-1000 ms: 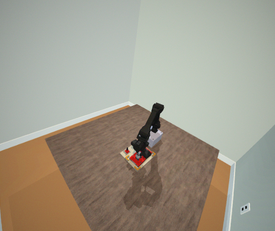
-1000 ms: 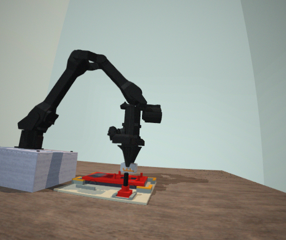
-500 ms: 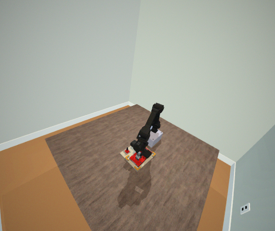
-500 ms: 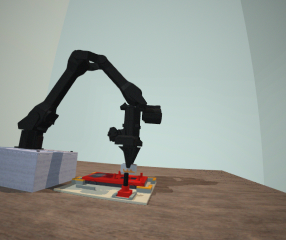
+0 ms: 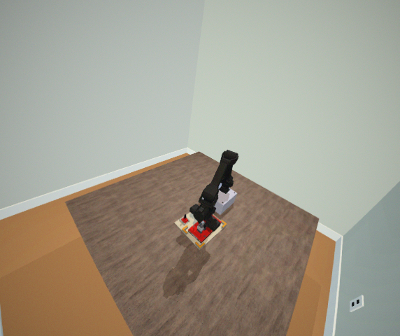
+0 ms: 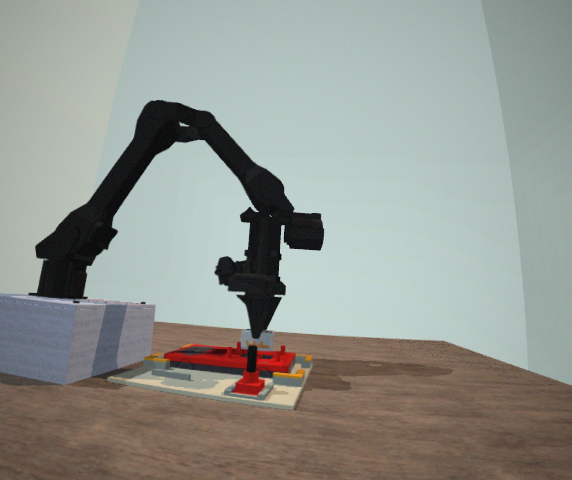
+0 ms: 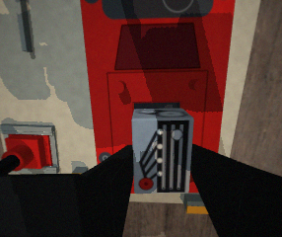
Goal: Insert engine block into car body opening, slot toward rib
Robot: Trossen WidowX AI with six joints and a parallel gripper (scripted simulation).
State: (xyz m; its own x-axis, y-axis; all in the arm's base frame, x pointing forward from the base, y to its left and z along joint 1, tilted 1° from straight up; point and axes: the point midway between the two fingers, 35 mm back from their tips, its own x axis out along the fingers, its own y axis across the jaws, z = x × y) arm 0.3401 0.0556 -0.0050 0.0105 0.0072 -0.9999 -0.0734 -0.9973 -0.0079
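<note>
Now: the black post 130 mm to the right of my gripper tip, 20 mm below it and 10 mm ahead of it. The rest, counted from my gripper tip: engine block: 10 mm below.
</note>
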